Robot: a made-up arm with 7 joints.
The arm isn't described. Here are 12 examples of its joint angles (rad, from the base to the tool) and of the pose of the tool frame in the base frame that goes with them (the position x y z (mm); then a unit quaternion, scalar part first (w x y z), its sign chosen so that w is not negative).
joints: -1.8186 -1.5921 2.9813 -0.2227 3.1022 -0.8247 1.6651
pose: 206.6 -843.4 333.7 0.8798 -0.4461 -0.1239 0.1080
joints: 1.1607 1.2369 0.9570 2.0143 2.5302 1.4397 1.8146
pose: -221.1 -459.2 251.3 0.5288 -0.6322 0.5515 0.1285
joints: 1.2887 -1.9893 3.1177 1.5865 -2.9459 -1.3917 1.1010
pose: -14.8 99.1 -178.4 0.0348 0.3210 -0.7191 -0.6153
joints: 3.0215 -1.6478 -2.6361 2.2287 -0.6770 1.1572 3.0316
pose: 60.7 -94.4 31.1 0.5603 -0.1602 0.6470 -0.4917
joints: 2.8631 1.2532 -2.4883 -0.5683 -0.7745 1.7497 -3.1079
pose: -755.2 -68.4 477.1 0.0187 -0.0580 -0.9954 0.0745
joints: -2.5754 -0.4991 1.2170 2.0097 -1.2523 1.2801 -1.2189
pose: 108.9 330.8 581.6 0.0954 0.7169 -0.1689 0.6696
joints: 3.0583 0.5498 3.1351 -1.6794 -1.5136 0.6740 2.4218
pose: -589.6 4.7 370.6 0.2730 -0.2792 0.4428 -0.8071
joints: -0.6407 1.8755 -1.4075 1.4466 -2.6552 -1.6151 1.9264
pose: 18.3 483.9 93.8 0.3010 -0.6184 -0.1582 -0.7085
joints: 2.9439 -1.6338 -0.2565 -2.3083 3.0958 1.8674 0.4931
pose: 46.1 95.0 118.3 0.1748 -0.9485 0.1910 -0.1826
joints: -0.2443 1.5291 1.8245 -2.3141 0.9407 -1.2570 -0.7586
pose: 7.8 253.7 196.8 0.6489 0.0121 0.3665 0.6667
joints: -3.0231 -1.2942 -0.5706 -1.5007 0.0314 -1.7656 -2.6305
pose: 425.3 182.3 104.7 0.3800 -0.5473 0.3278 -0.6698
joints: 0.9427 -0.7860 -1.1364 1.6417 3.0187 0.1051 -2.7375
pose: 289.8 338.5 743.4 0.3614 0.7661 -0.2789 -0.4524
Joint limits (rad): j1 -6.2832..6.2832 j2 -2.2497..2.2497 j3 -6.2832..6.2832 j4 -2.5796..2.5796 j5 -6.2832..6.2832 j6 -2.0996..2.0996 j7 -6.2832..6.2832
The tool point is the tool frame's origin. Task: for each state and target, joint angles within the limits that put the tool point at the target. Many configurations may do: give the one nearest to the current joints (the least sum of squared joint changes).
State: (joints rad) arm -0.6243 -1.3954 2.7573 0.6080 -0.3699 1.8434 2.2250
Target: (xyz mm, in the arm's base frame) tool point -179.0 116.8 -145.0
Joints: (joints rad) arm -0.0737 -1.9876 3.5119 1.4573 -0.1522 1.8110 2.2250
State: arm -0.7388 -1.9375 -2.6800 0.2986 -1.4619 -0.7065 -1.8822
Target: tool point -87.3 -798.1 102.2
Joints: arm -1.6459 -1.6920 -2.7645 0.4115 -1.4795 -1.0610 -1.8822
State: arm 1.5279 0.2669 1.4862 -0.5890 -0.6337 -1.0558 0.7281
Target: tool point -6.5 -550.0 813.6
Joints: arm 2.2526 0.7388 1.7259 -0.7422 -0.5541 -1.3262 0.7281
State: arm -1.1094 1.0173 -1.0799 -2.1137 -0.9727 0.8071 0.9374
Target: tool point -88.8 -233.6 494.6
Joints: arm -0.6100 0.5909 -0.6052 -2.5392 -1.0775 0.7915 0.9374
